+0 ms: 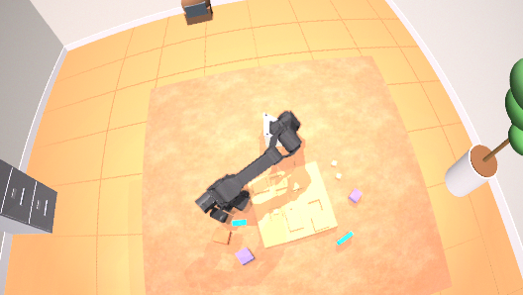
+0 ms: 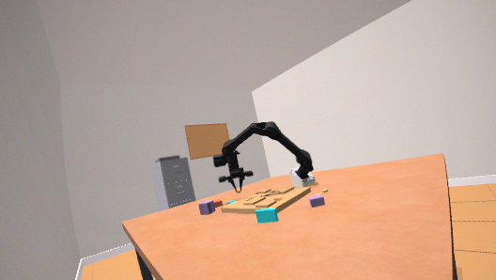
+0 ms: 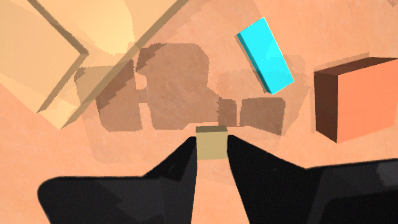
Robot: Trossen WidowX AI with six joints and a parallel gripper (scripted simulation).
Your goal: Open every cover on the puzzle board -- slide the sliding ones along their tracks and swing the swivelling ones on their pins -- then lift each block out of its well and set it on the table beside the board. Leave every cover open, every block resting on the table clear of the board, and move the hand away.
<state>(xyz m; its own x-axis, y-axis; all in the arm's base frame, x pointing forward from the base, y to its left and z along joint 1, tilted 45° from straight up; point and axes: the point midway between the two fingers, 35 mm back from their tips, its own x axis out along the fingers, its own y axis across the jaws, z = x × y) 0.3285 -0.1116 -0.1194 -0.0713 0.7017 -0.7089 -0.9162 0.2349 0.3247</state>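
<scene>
The cyan block is 7 cm ahead of my gripper tip, 4 cm below it and 3 cm to the left of it. The rest, counted from my gripper tip: orange block 13 cm ahead, 4 cm to the right, 3 cm below.
</scene>
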